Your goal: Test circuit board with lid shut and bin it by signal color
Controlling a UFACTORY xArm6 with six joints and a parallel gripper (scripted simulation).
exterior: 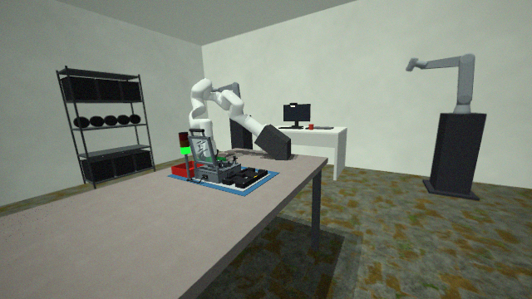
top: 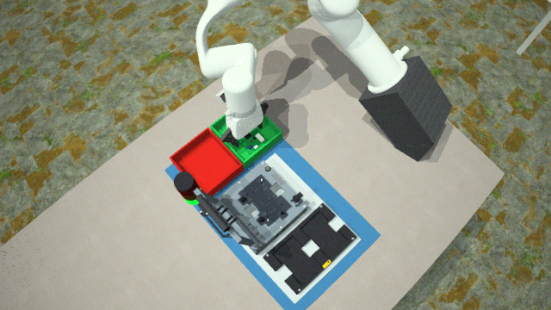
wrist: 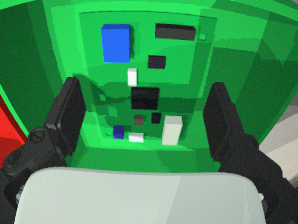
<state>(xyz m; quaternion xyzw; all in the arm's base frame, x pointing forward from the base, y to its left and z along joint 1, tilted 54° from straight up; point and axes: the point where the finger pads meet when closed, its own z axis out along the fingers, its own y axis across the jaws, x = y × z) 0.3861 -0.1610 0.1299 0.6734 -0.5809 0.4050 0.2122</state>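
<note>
Now: hand right at the green bin. The rest, counted from my hand: green circuit board 10 mm below; red bin 150 mm ahead; black latch hook 40 mm ahead, 260 mm to the left, 70 mm above.
</note>
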